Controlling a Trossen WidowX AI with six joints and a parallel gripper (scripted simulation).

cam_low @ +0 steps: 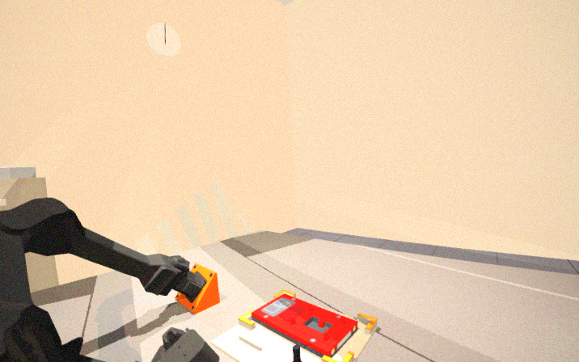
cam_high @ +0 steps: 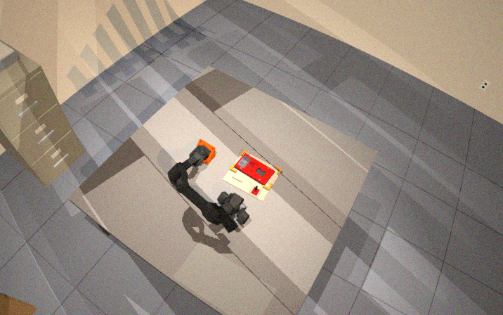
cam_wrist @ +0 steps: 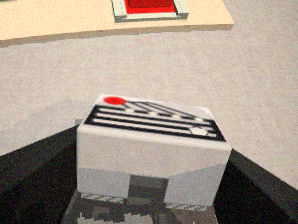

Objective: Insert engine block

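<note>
My gripper tip is 10 mm to the left of the engine block.
</note>
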